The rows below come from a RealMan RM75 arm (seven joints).
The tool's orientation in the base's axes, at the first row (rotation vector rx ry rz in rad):
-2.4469, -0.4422, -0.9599
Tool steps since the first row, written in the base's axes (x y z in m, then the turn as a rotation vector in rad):
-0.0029, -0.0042, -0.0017, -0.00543, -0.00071, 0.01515
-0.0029, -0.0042, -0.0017, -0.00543, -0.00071, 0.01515
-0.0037, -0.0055, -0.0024, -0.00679, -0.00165, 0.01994
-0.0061, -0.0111, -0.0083, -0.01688, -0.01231, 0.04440
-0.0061, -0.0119, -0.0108, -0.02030, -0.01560, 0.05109
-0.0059, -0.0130, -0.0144, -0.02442, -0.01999, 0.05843
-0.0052, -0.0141, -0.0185, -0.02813, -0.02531, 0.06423
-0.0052, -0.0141, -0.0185, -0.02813, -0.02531, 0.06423
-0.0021, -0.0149, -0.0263, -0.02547, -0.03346, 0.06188
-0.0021, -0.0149, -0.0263, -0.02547, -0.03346, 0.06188
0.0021, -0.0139, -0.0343, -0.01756, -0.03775, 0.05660
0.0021, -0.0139, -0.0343, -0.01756, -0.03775, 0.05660
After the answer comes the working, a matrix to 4 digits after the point.
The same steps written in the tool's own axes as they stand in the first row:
-0.0037, 0.0027, -0.0027, 0.00671, -0.00653, -0.01311
-0.0037, 0.0027, -0.0027, 0.00671, -0.00653, -0.01311
-0.0050, 0.0037, -0.0034, 0.00899, -0.00783, -0.01744
-0.0115, 0.0091, -0.0039, 0.01773, -0.01102, -0.04441
-0.0133, 0.0105, -0.0027, 0.01960, -0.01187, -0.05235
-0.0158, 0.0126, -0.0009, 0.02131, -0.01233, -0.06168
-0.0183, 0.0151, 0.0015, 0.02211, -0.01134, -0.07028
-0.0183, 0.0151, 0.0015, 0.02211, -0.01134, -0.07028
-0.0217, 0.0196, 0.0078, 0.02134, -0.00259, -0.07166
-0.0217, 0.0196, 0.0078, 0.02134, -0.00259, -0.07166
-0.0243, 0.0231, 0.0158, 0.02268, 0.00620, -0.06621
-0.0243, 0.0231, 0.0158, 0.02268, 0.00620, -0.06621

The tool's axes in the first row as the columns of a matrix, in the base's axes (rounded; the answer above uses it unrounded):
0.7030, 0.4528, 0.5484
0.1226, -0.8368, 0.5337
0.7005, -0.3080, -0.6438

